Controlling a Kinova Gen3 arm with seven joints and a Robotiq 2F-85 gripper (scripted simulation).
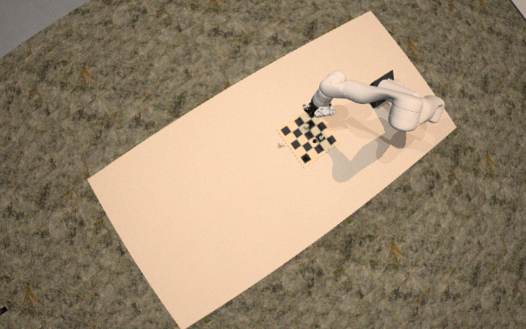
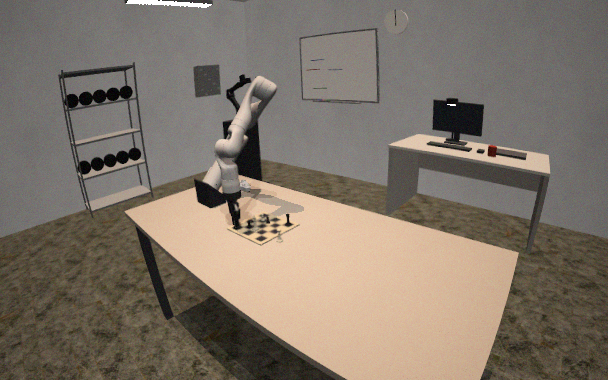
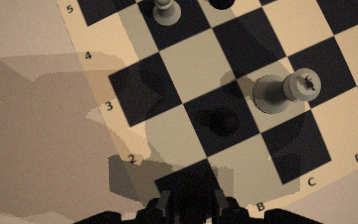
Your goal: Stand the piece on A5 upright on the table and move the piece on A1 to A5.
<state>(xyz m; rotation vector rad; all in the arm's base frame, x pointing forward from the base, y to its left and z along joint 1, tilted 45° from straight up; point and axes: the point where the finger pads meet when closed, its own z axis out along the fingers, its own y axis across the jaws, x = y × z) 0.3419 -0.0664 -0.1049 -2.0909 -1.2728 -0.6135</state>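
My gripper is now 12 cm to the right of the white pawn, 4 cm short of it and 1 cm above it. Also, from my hand: chessboard (8 cm to the left, 8 cm ahead, 3 cm below).
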